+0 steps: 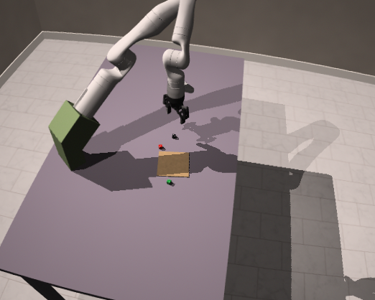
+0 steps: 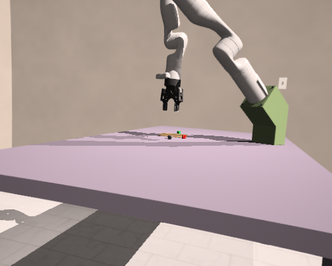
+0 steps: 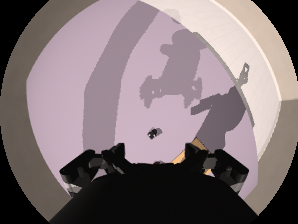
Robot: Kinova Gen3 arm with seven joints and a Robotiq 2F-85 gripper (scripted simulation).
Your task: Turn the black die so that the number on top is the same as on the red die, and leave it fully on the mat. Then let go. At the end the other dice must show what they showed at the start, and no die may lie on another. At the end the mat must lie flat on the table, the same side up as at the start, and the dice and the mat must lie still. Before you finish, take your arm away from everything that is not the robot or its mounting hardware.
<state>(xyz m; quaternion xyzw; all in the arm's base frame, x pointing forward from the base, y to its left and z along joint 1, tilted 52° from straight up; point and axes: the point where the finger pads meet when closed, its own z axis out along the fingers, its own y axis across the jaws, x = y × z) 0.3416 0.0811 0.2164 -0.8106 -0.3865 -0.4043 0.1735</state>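
Now: hand 10 mm past the black die and 130 mm above it. Round my hand: tan mat (50 mm ahead, 150 mm to the right, 140 mm below); then green die (80 mm ahead, 260 mm to the right, 130 mm below); then red die (40 mm behind, 90 mm to the right, 130 mm below).
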